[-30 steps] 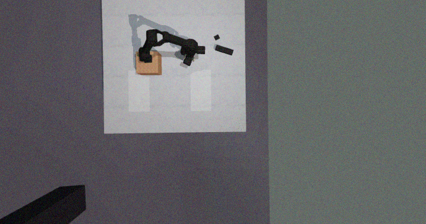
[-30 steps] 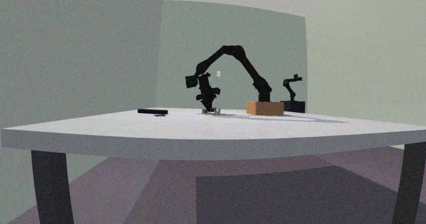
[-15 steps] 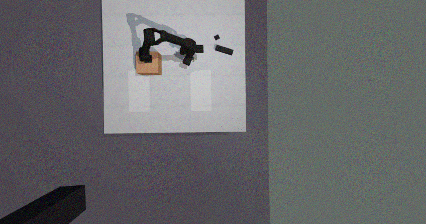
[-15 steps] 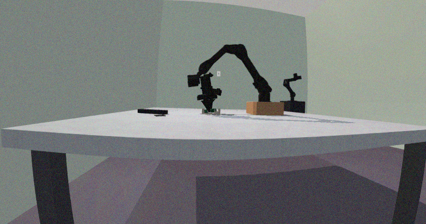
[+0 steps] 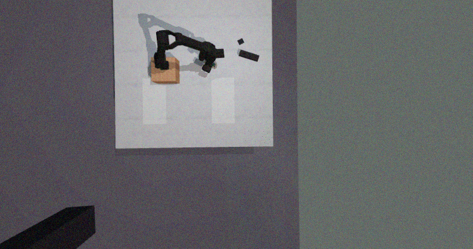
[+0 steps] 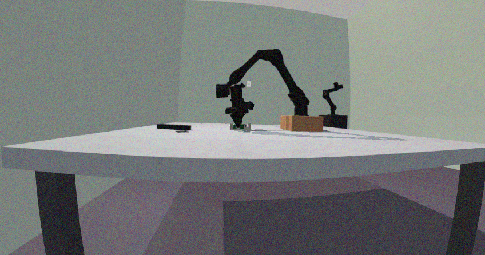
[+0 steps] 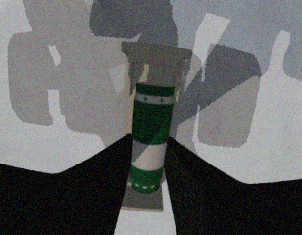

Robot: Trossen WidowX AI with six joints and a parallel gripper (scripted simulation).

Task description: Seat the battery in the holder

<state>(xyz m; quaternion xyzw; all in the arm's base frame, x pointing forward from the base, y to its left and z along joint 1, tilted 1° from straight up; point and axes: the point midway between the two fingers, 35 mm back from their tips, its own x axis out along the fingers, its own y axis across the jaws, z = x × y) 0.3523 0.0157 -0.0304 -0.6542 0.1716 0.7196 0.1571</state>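
The battery lies 1 cm above my gripper tip. Also, from my gripper tip: black battery cover 25 cm ahead, 17 cm to the left, 1 cm below; then black remote control 31 cm ahead, 5 cm to the left.
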